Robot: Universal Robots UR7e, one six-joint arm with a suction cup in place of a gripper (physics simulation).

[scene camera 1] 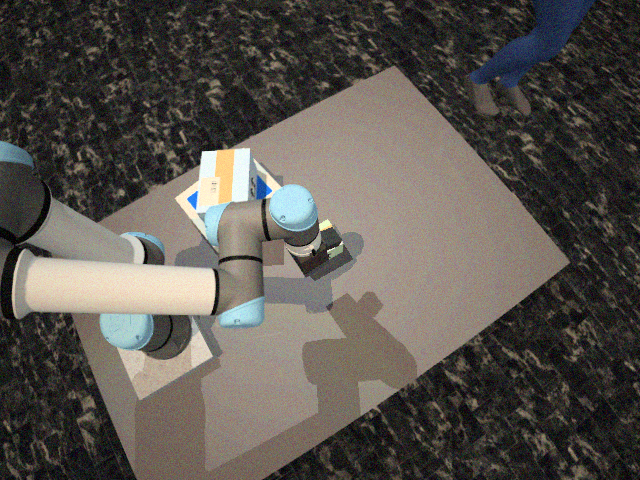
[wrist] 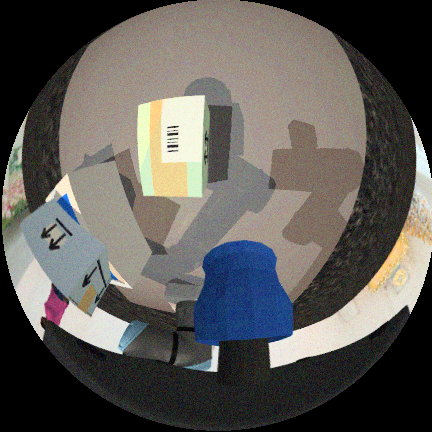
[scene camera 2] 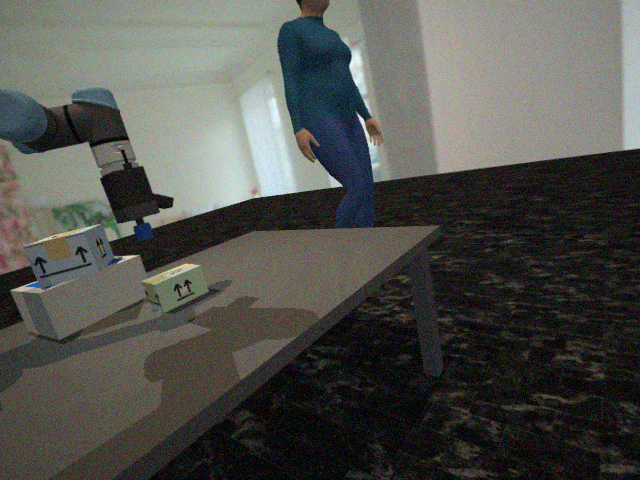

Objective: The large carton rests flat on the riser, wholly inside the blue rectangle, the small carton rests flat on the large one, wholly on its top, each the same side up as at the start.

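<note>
The large blue-grey carton (scene camera 1: 225, 173) (scene camera 2: 67, 260) (wrist: 62, 245) rests flat on the riser (scene camera 2: 95, 304) (wrist: 107, 200), turned relative to it, arrows up. Corners of the blue rectangle (scene camera 1: 262, 187) (wrist: 67, 206) show beside the carton; whether it lies wholly inside I cannot tell. The small green carton (scene camera 1: 334, 251) (scene camera 2: 178, 290) (wrist: 170, 145) lies flat on the table near the riser, arrows up, barcode on top. My gripper's blue suction cup (scene camera 2: 144, 232) (wrist: 239, 250) is empty and hangs above the small carton's level, with a gap. In scene camera 1 my arm hides the cup and part of both cartons.
The table (scene camera 1: 413, 170) (scene camera 2: 310, 258) (wrist: 280, 65) carries the cartons, the riser and the arm's base plate (scene camera 1: 201, 348). Arm shadows fall across it. A person in blue trousers (scene camera 1: 547, 36) (scene camera 2: 343, 144) stands beyond the table.
</note>
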